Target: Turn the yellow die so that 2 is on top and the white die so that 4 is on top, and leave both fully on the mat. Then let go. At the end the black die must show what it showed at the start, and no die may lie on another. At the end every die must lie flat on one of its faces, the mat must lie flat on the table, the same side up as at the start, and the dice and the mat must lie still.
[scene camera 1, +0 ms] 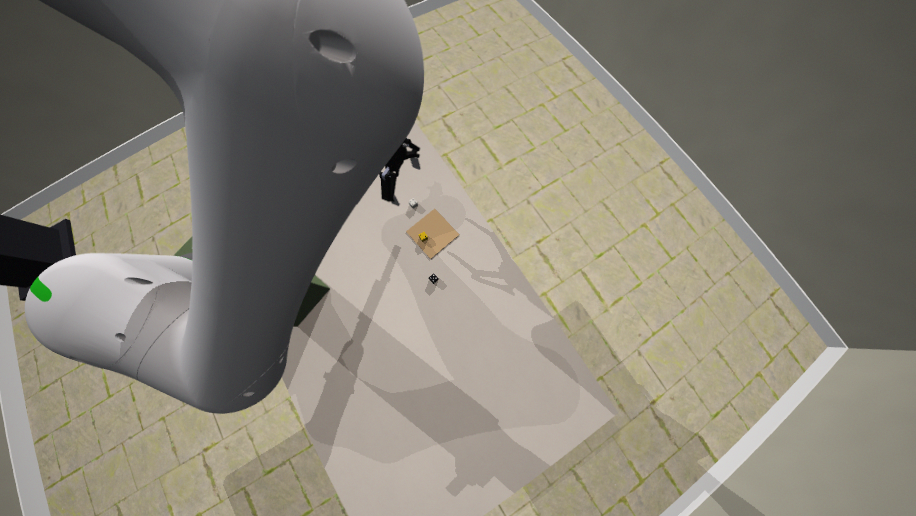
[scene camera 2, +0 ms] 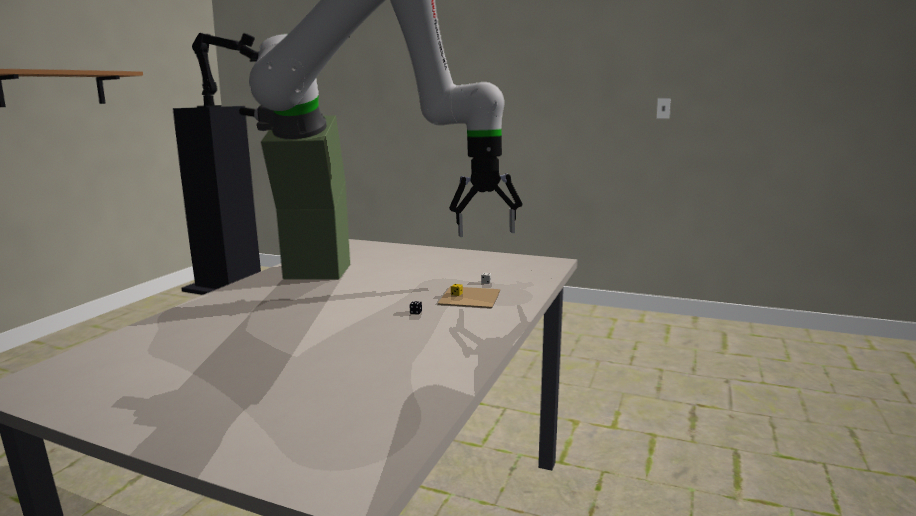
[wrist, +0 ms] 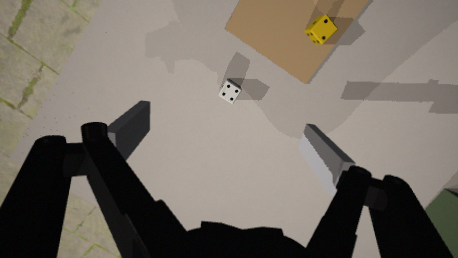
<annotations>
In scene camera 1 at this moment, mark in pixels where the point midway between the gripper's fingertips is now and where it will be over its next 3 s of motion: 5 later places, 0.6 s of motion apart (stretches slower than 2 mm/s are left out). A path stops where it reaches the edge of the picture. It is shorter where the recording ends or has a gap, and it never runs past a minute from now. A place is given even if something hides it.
The gripper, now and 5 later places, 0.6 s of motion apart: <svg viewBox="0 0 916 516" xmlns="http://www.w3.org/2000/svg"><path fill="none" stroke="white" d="M406 185L408 188L408 192L409 194L410 196L411 199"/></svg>
</annotations>
